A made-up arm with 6 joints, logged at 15 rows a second.
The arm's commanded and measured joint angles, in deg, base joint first. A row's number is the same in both.
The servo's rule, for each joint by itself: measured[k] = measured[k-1] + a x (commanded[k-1-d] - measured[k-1]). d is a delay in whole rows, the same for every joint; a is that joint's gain. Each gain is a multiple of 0.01, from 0.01 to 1. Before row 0 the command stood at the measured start. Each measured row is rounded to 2 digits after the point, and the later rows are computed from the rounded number. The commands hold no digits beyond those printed.
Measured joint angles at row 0:
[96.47 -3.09 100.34 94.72 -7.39 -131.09]
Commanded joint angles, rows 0 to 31:
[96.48 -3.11 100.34 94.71 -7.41 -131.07]
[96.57 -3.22 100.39 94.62 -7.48 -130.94]
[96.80 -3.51 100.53 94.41 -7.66 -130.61]
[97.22 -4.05 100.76 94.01 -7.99 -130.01]
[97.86 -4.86 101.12 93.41 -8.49 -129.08]
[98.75 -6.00 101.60 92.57 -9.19 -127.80]
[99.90 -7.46 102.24 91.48 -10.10 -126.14]
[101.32 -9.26 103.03 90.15 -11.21 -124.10]
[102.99 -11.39 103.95 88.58 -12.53 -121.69]
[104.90 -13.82 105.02 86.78 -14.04 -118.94]
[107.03 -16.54 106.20 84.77 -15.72 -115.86]
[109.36 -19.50 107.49 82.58 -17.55 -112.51]
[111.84 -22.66 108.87 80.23 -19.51 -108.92]
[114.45 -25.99 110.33 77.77 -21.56 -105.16]
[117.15 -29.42 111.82 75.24 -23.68 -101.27]
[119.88 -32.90 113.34 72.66 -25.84 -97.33]
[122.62 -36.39 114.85 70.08 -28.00 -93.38]
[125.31 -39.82 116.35 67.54 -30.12 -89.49]
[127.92 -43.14 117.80 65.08 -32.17 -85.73]
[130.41 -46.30 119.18 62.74 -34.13 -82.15]
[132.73 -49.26 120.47 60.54 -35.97 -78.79]
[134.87 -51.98 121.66 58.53 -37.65 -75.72]
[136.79 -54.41 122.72 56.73 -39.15 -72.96]
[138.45 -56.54 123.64 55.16 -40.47 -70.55]
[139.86 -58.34 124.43 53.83 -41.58 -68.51]
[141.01 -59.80 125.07 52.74 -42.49 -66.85]
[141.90 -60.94 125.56 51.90 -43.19 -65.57]
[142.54 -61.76 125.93 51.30 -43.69 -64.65]
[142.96 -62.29 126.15 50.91 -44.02 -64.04]
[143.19 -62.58 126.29 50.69 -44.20 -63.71]
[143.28 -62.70 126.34 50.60 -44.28 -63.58]
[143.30 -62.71 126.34 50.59 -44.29 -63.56]
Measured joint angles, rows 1 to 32:
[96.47 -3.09 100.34 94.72 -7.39 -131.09]
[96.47 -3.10 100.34 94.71 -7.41 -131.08]
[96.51 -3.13 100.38 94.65 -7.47 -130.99]
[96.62 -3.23 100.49 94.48 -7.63 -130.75]
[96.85 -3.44 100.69 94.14 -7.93 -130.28]
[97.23 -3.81 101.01 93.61 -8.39 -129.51]
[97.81 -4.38 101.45 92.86 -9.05 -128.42]
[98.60 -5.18 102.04 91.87 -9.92 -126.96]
[99.63 -6.24 102.78 90.63 -10.99 -125.13]
[100.91 -7.58 103.66 89.15 -12.27 -122.93]
[102.43 -9.20 104.68 87.44 -13.74 -120.38]
[104.18 -11.11 105.82 85.52 -15.38 -117.49]
[106.15 -13.29 107.07 83.40 -17.18 -114.30]
[108.31 -15.73 108.42 81.12 -19.11 -110.86]
[110.64 -18.40 109.85 78.71 -21.14 -107.21]
[113.11 -21.27 111.33 76.21 -23.25 -103.41]
[115.68 -24.29 112.84 73.65 -25.40 -99.52]
[118.32 -27.44 114.35 71.08 -27.56 -95.59]
[120.98 -30.66 115.85 68.53 -29.68 -91.69]
[123.62 -33.90 117.31 66.05 -31.75 -87.88]
[126.20 -37.12 118.71 63.67 -33.73 -84.21]
[128.68 -40.28 120.03 61.42 -35.59 -80.74]
[131.03 -43.32 121.25 59.34 -37.30 -77.53]
[133.22 -46.20 122.35 57.46 -38.84 -74.61]
[135.21 -48.89 123.32 55.80 -40.19 -72.01]
[136.98 -51.35 124.15 54.38 -41.34 -69.77]
[138.51 -53.55 124.84 53.20 -42.29 -67.90]
[139.80 -55.47 125.38 52.26 -43.04 -66.41]
[140.84 -57.11 125.79 51.57 -43.58 -65.28]
[141.65 -58.46 126.06 51.09 -43.95 -64.49]
[142.24 -59.53 126.23 50.80 -44.16 -63.99]
[142.64 -60.35 126.31 50.66 -44.26 -63.73]
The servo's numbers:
d 1
a 0.38 0.26 0.75 0.72 0.83 0.64

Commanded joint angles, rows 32 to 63:
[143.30 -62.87 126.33 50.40 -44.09 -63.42]
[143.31 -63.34 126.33 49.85 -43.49 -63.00]
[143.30 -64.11 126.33 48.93 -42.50 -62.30]
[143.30 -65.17 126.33 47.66 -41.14 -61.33]
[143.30 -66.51 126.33 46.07 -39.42 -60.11]
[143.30 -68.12 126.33 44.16 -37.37 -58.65]
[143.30 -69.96 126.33 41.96 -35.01 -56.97]
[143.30 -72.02 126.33 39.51 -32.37 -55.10]
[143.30 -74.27 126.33 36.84 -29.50 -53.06]
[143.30 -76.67 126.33 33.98 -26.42 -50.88]
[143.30 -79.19 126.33 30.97 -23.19 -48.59]
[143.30 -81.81 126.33 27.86 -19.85 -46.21]
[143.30 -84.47 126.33 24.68 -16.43 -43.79]
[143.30 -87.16 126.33 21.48 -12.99 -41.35]
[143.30 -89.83 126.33 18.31 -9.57 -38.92]
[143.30 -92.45 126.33 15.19 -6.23 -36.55]
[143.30 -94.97 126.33 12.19 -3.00 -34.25]
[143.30 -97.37 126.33 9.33 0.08 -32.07]
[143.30 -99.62 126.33 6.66 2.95 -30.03]
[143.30 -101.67 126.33 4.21 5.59 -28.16]
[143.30 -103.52 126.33 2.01 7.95 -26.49]
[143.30 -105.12 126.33 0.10 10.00 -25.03]
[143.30 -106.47 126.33 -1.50 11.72 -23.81]
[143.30 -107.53 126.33 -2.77 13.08 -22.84]
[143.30 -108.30 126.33 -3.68 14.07 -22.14]
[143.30 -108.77 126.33 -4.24 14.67 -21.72]
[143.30 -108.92 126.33 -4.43 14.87 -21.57]
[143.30 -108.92 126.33 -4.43 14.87 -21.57]
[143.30 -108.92 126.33 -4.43 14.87 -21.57]
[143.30 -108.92 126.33 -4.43 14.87 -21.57]
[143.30 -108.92 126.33 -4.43 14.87 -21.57]
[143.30 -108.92 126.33 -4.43 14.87 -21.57]
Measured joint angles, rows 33 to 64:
[142.89 -60.96 126.33 50.61 -44.28 -63.62]
[143.05 -61.46 126.33 50.46 -44.12 -63.49]
[143.15 -61.95 126.33 50.02 -43.60 -63.18]
[143.21 -62.51 126.33 49.24 -42.69 -62.62]
[143.24 -63.20 126.33 48.10 -41.40 -61.79]
[143.26 -64.06 126.33 46.64 -39.76 -60.71]
[143.28 -65.12 126.33 44.85 -37.78 -59.39]
[143.29 -66.38 126.33 42.77 -35.48 -57.84]
[143.29 -67.85 126.33 40.42 -32.90 -56.09]
[143.29 -69.52 126.33 37.84 -30.08 -54.15]
[143.29 -71.38 126.33 35.06 -27.04 -52.06]
[143.29 -73.41 126.33 32.12 -23.84 -49.84]
[143.29 -75.59 126.33 29.05 -20.53 -47.52]
[143.29 -77.90 126.33 25.90 -17.13 -45.13]
[143.29 -80.31 126.33 22.72 -13.69 -42.71]
[143.29 -82.79 126.33 19.54 -10.27 -40.28]
[143.29 -85.30 126.33 16.41 -6.92 -37.89]
[143.29 -87.81 126.33 13.37 -3.67 -35.56]
[143.29 -90.30 126.33 10.46 -0.56 -33.33]
[143.29 -92.72 126.33 7.72 2.35 -31.22]
[143.29 -95.05 126.33 5.19 5.04 -29.26]
[143.29 -97.25 126.33 2.90 7.46 -27.49]
[143.29 -99.30 126.33 0.88 9.57 -25.92]
[143.29 -101.16 126.33 -0.83 11.35 -24.57]
[143.29 -102.82 126.33 -2.23 12.79 -23.46]
[143.29 -104.24 126.33 -3.27 13.85 -22.62]
[143.29 -105.42 126.33 -3.97 14.53 -22.04]
[143.29 -106.33 126.33 -4.30 14.81 -21.74]
[143.29 -107.00 126.33 -4.39 14.86 -21.63]
[143.29 -107.50 126.33 -4.42 14.87 -21.59]
[143.29 -107.87 126.33 -4.43 14.87 -21.58]
[143.29 -108.14 126.33 -4.43 14.87 -21.57]

